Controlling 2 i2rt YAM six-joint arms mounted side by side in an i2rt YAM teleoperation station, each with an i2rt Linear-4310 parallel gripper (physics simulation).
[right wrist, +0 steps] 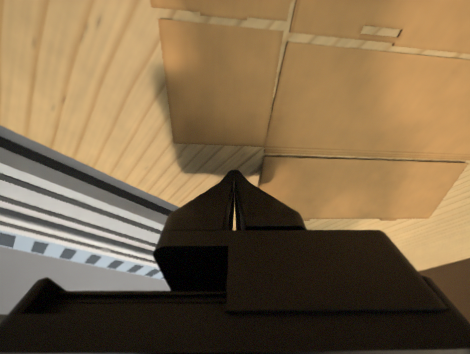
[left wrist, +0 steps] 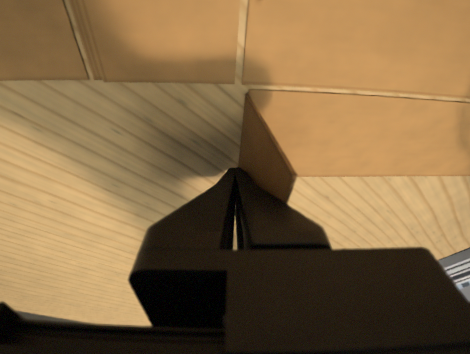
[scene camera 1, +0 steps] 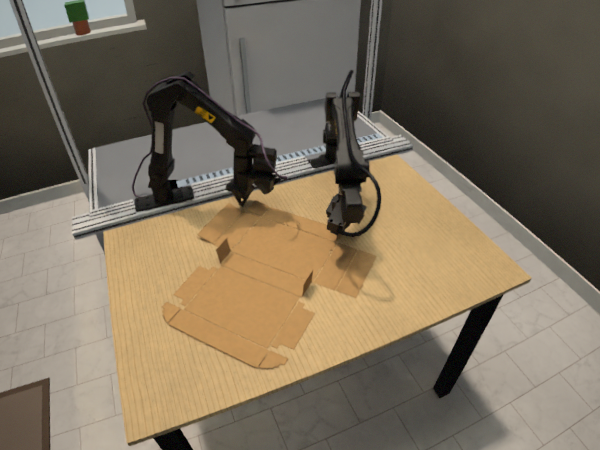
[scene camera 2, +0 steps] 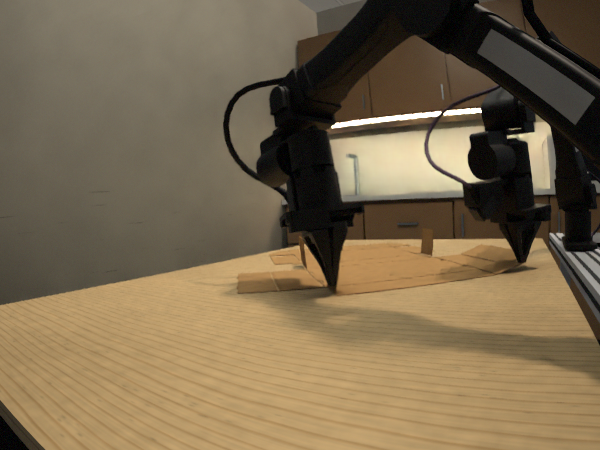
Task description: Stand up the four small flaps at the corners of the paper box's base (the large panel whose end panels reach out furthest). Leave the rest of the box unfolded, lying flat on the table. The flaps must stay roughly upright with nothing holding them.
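Seen in the pictures: left gripper, between the fingertips: (left wrist: 235, 177) (scene camera 2: 331, 286); right gripper, between the fingertips: (right wrist: 234, 177) (scene camera 1: 241, 205) (scene camera 2: 522, 263); left arm's base, origin of its link: (scene camera 1: 333, 159); right arm's base, origin of its link: (scene camera 1: 164, 199) (scene camera 2: 577, 244).
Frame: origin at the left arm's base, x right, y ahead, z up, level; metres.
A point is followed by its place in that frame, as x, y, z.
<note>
The paper box's base (scene camera 1: 285, 247) {0.349, 0.367, 0.000} (scene camera 2: 380, 267) {0.363, 0.385, 0.002} (left wrist: 350, 45) {0.245, 0.388, 0.000} lies flat. In scene camera 1, two of its corner flaps, one flap (scene camera 1: 223, 251) {0.525, 0.336, 0.029} at the left and another flap (scene camera 1: 307, 282) {0.358, 0.542, 0.036} at the right, stand upright, untouched. The third flap (left wrist: 267, 155) {0.197, 0.398, 0.038} stands roughly upright, leaning, in the left wrist view. My left gripper (scene camera 1: 336, 232) {0.164, 0.381, 0.011} (scene camera 2: 332, 286) {0.164, 0.381, 0.011} (left wrist: 235, 177) {0.164, 0.381, 0.011} is shut and empty, close against it. The fourth flap (right wrist: 220, 82) {0.359, 0.172, 0.005} looks nearly flat, perhaps slightly raised. My right gripper (scene camera 1: 242, 204) {0.409, 0.129, 0.003} (scene camera 2: 522, 261) {0.409, 0.129, 0.003} (right wrist: 234, 177) {0.409, 0.129, 0.003} is shut and empty, low just beyond that flap's edge.
The lid panel (scene camera 1: 245, 305) {0.523, 0.520, 0.000} and its side flaps lie flat toward the front of the table (scene camera 1: 425, 300) {0.091, 0.700, 0.000} (scene camera 2: 250, 375) {-0.091, 0.318, -0.001}. The base's end panels (scene camera 1: 356, 270) {0.204, 0.532, 0.000} (right wrist: 370, 100) {0.429, 0.224, 0.001} lie spread. A metal rail (scene camera 1: 210, 192) {0.485, 0.011, 0.001} runs along the table's back edge.
</note>
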